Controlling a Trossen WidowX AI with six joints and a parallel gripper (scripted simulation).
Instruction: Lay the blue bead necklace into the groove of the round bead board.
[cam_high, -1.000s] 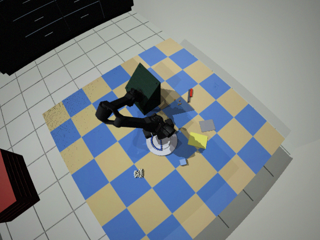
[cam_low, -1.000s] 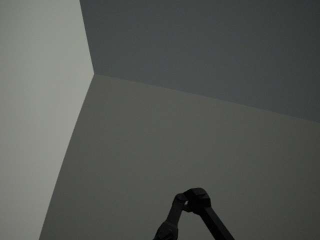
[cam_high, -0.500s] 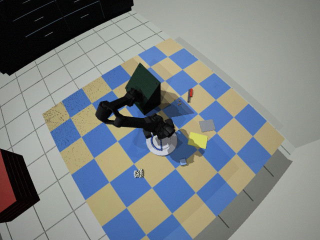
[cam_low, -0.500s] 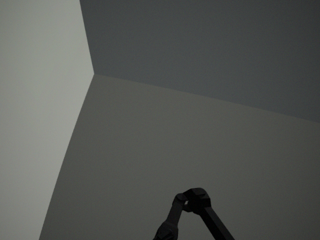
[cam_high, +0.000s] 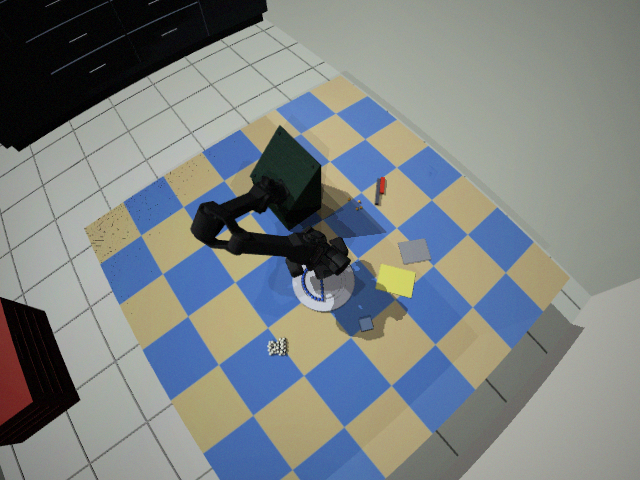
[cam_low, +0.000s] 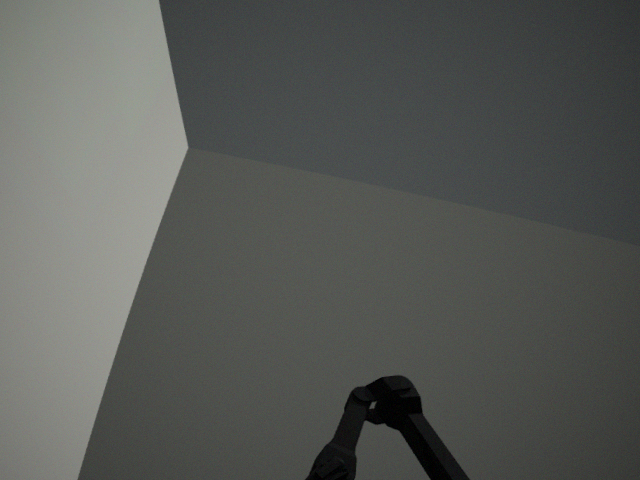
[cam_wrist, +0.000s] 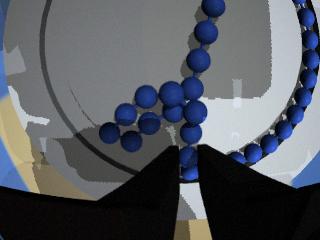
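The round white bead board is 5 cm ahead of my gripper tip, 1 cm to the right of it and 1 cm below it. From my gripper tip the other things lie so: small blue cube (24 cm ahead, 2 cm to the left, 1 cm below); grey square (13 cm ahead, 31 cm to the left, 1 cm below); yellow pad (18 cm ahead, 19 cm to the left, 1 cm below).
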